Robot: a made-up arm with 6 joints.
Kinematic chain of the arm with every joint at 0, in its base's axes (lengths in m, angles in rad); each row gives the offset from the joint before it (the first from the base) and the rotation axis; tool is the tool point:
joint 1: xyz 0 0 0.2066 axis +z
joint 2: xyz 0 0.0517 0 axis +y
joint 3: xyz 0 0 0.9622 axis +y
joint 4: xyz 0 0 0.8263 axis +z
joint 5: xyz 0 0 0 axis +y
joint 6: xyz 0 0 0.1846 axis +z
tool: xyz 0 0 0
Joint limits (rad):
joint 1: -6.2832..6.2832
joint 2: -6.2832..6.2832
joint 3: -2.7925..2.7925
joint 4: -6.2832..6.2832
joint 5: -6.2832..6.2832
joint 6: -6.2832..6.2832
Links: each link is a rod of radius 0.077 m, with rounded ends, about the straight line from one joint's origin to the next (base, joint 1, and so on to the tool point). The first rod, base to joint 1, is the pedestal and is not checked.
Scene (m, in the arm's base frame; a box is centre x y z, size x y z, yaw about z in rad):
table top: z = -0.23
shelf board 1: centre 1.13 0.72 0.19 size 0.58 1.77 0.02 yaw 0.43
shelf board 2: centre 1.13 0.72 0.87 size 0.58 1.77 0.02 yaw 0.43
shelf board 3: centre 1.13 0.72 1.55 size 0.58 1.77 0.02 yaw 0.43
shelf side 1: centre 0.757 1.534 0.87 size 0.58 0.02 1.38 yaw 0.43
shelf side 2: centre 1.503 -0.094 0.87 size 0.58 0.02 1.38 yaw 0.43
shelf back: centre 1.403 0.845 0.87 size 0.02 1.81 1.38 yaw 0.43
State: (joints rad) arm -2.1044 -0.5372 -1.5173 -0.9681 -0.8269 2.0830
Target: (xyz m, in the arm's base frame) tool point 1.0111 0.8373 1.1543
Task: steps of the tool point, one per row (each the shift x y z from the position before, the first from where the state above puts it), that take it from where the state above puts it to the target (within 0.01 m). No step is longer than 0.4 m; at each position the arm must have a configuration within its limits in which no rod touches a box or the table.
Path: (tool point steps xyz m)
1: -0.1813 -0.0611 0.0062
2: -0.1612 -0.0959 -0.0062
3: 0.0571 -0.0846 0.3196
4: -0.0059 -0.1858 0.3120
5: 0.2308 0.1447 0.0347
6: 0.2701 0.0850 -0.0347

